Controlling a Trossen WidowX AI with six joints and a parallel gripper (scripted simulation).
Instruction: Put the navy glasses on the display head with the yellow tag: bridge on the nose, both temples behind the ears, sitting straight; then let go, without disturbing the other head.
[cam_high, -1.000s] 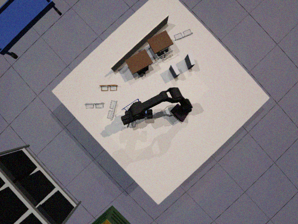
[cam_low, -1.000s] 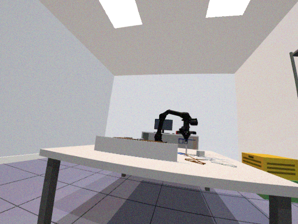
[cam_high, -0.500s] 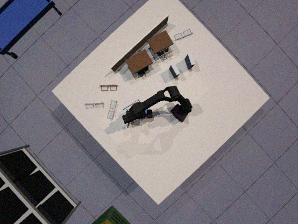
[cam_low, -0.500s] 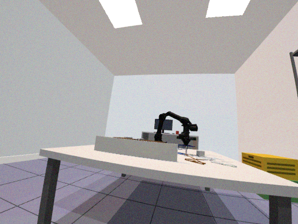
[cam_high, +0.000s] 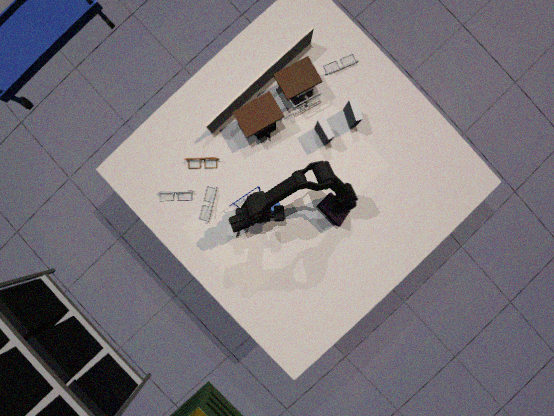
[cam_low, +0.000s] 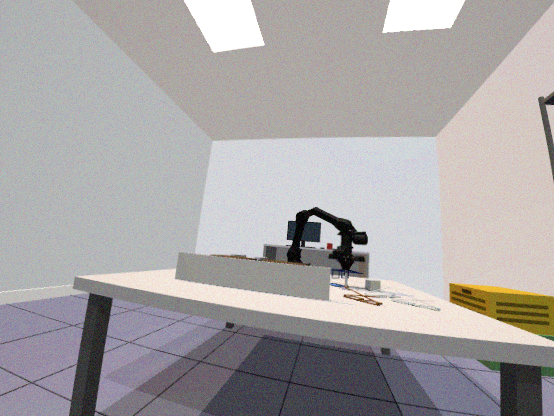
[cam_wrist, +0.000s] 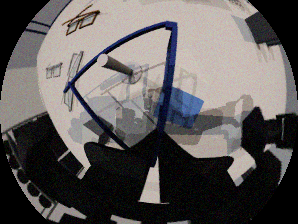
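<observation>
Right now the blue square is 4 cm to the right of my gripper tip and 6 cm below it. Round my gripper tip: long grey board: 42 cm ahead, 37 cm to the right, 1 cm below; then white box: 3 cm ahead, 13 cm to the left, 3 cm below.
</observation>
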